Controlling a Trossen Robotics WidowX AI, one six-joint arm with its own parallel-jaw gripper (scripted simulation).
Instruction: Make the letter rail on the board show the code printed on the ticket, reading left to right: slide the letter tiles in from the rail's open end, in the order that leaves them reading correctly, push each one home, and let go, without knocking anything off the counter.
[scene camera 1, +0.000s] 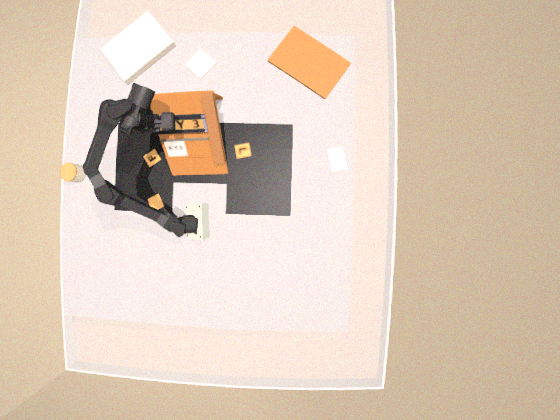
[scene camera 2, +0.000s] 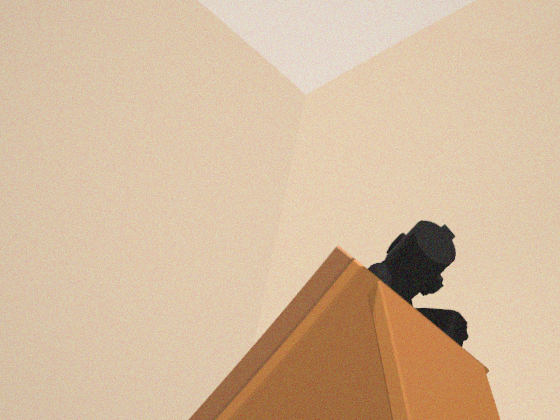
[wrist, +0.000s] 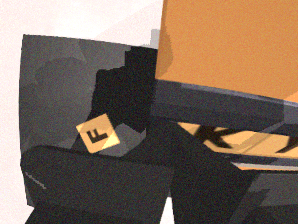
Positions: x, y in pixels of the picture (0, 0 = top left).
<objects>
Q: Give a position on an orange slab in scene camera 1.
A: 305, 59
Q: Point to my gripper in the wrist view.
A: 167, 128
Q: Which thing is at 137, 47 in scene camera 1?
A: A cream box.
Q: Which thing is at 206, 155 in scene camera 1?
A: An orange board.
</objects>
